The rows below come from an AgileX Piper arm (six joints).
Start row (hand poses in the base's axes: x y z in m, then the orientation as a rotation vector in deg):
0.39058, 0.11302, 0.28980, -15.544, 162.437, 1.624
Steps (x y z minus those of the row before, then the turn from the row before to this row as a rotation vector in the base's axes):
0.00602, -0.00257, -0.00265, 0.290, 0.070, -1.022
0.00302, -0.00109, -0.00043, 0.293, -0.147, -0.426
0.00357, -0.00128, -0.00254, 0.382, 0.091, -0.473
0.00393, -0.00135, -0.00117, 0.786, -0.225, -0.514
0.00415, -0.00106, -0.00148, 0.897, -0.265, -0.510
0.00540, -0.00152, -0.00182, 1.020, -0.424, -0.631
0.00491, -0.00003, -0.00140, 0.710, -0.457, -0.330
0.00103, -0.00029, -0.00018, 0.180, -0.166, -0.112
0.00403, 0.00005, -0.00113, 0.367, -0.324, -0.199
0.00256, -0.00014, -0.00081, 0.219, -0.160, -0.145
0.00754, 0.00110, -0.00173, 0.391, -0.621, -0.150
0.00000, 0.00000, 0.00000, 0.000, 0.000, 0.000
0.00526, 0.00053, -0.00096, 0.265, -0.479, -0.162
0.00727, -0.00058, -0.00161, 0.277, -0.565, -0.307
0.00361, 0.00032, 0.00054, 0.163, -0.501, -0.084
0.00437, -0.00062, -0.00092, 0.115, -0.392, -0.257
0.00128, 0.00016, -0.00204, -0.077, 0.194, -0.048
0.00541, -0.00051, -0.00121, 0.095, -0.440, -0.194
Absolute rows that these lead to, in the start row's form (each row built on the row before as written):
0.39660, 0.11045, 0.28715, -14.035, 162.605, 1.830
0.39962, 0.10936, 0.28672, -13.360, 162.481, 2.136
0.40319, 0.10808, 0.28418, -12.610, 162.588, 2.589
0.40712, 0.10673, 0.28301, -11.703, 162.344, 3.566
0.41127, 0.10567, 0.28153, -10.778, 162.039, 4.692
0.41667, 0.10415, 0.27971, -9.656, 161.560, 5.942
0.42158, 0.10412, 0.27831, -9.033, 161.050, 6.814
0.42261, 0.10383, 0.27813, -8.836, 160.871, 7.022
0.42664, 0.10388, 0.27700, -8.477, 160.518, 7.453
0.42920, 0.10374, 0.27619, -8.226, 160.341, 7.707
0.43674, 0.10484, 0.27446, -7.940, 159.685, 8.149
0.43674, 0.10484, 0.27446, -7.940, 159.685, 8.149
0.44200, 0.10537, 0.27350, -7.665, 159.184, 8.425
0.44927, 0.10479, 0.27189, -7.190, 158.598, 8.671
0.45288, 0.10511, 0.27243, -7.053, 158.083, 8.822
0.45725, 0.10449, 0.27151, -6.686, 157.685, 8.872
0.45853, 0.10465, 0.26947, -6.631, 157.887, 8.772
0.46394, 0.10414, 0.26826, -6.359, 157.442, 8.807

